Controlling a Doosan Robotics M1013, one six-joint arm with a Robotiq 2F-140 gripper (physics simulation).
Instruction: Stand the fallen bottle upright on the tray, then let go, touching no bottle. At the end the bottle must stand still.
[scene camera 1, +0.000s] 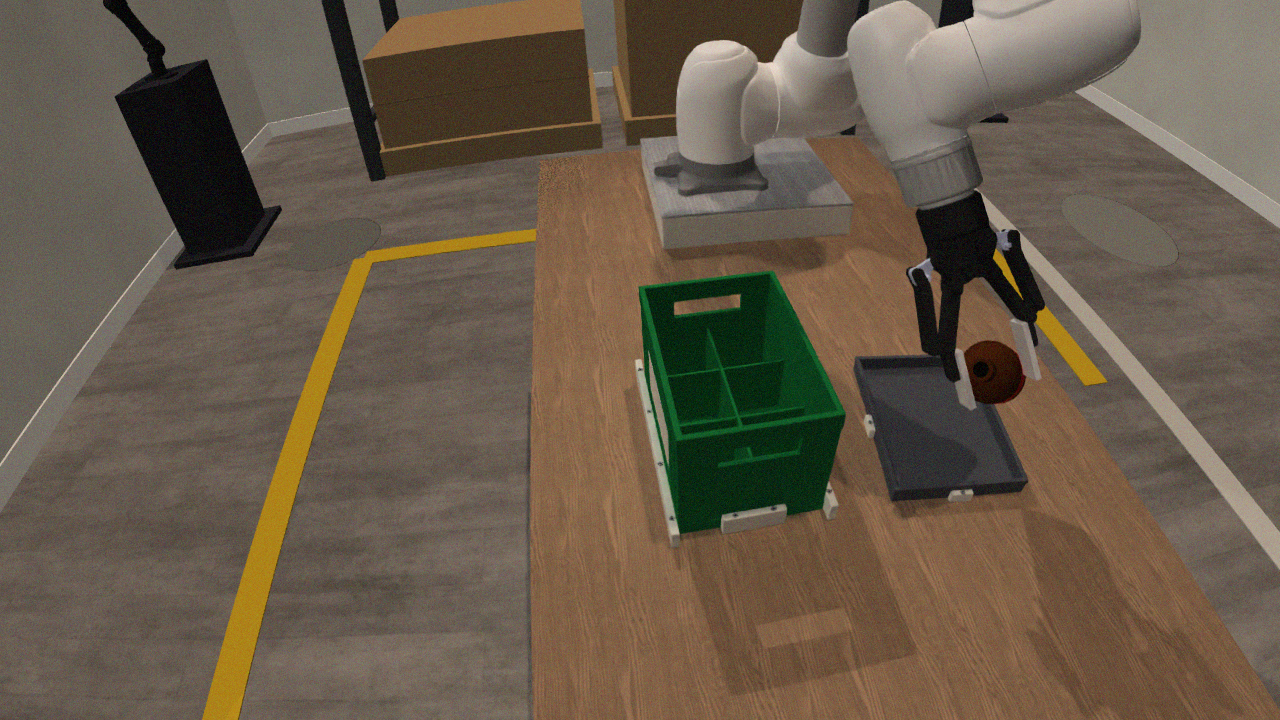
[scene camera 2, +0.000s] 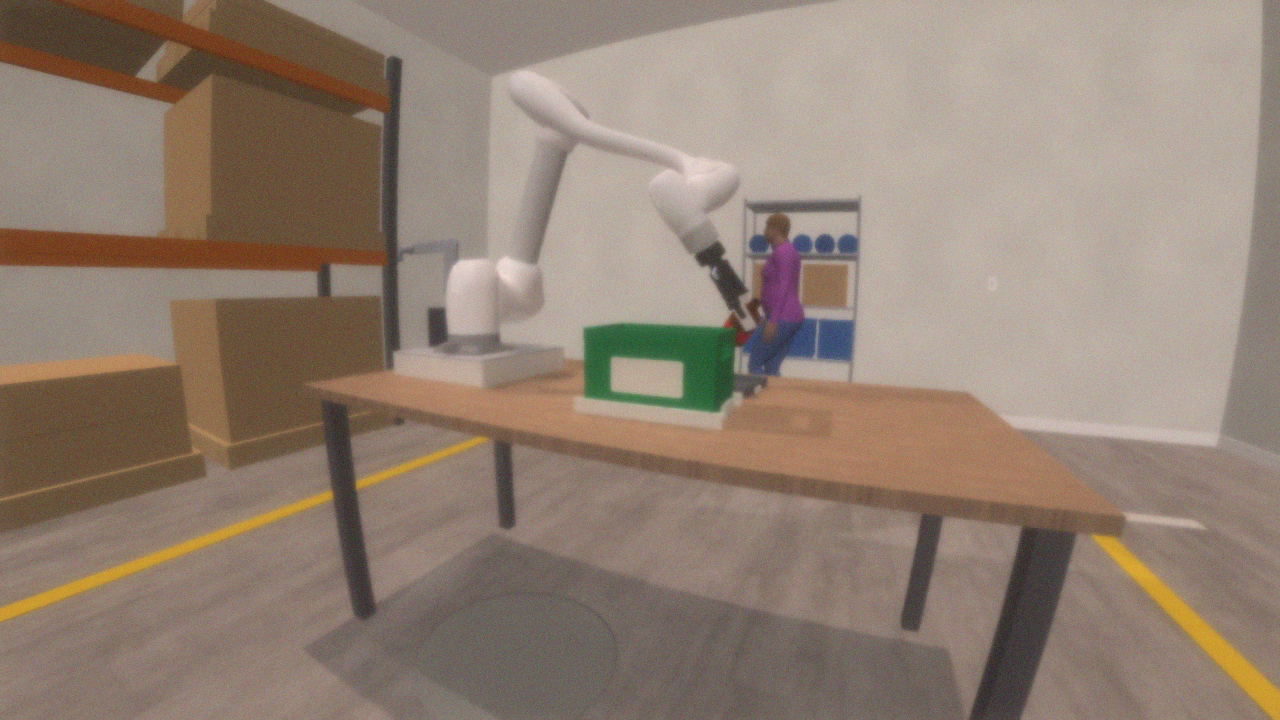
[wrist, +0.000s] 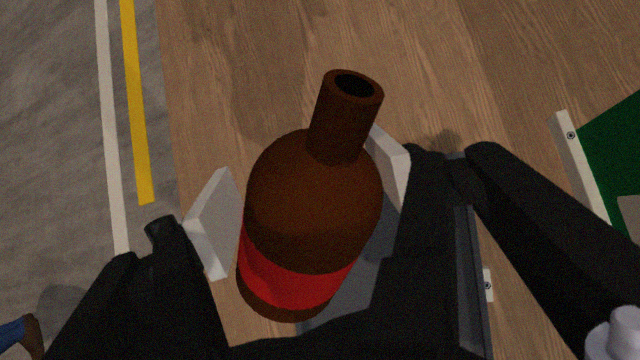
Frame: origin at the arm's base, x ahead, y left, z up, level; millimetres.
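Seen in the pictures: gripper, fingertip midpoint: (scene camera 1: 1000, 391) (scene camera 2: 753, 323) (wrist: 300, 168); arm's base at its link origin: (scene camera 1: 716, 173) (scene camera 2: 474, 351).
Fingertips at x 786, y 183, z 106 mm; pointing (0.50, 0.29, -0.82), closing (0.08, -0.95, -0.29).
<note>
Pixels of each thing's top centre, then the offset from my fingertips to it. Level surfaces: height alone.
- brown bottle at its top centre: (wrist: 256, 203) (scene camera 1: 1004, 334) (scene camera 2: 745, 297) dy -5, dx -24, dz +65 mm
- dark grey tray at its top centre: (wrist: 379, 291) (scene camera 1: 937, 414) (scene camera 2: 712, 377) dy +7, dx -107, dz -152 mm
- green divided crate at its top centre: (scene camera 1: 732, 343) (scene camera 2: 662, 327) dy -294, dx -134, dz -2 mm
- wooden table at its surface level: dz -177 mm
My gripper (scene camera 1: 995, 365) (scene camera 2: 744, 317) (wrist: 300, 168) is shut on the brown bottle (scene camera 1: 1002, 380) (scene camera 2: 738, 332) (wrist: 312, 200), with a pale pad on each side of its body. The bottle has a red band. It is tilted, its neck toward scene camera 1 and its base hidden there; in scene camera 2 its red part hangs lower left of its brown part. The dark grey tray (scene camera 1: 939, 438) (scene camera 2: 751, 385) (wrist: 472, 285) lies below. The bottle is held above it, near its right side in scene camera 1, with a gap visible in scene camera 2.
A green divided crate (scene camera 1: 756, 488) (scene camera 2: 689, 340) (wrist: 615, 145) stands left of the tray in scene camera 1, between pale stops on the wooden table (scene camera 1: 608, 608) (scene camera 2: 895, 447). The robot's base block (scene camera 1: 756, 223) is behind. A person in purple (scene camera 2: 783, 277) stands beyond the table.
</note>
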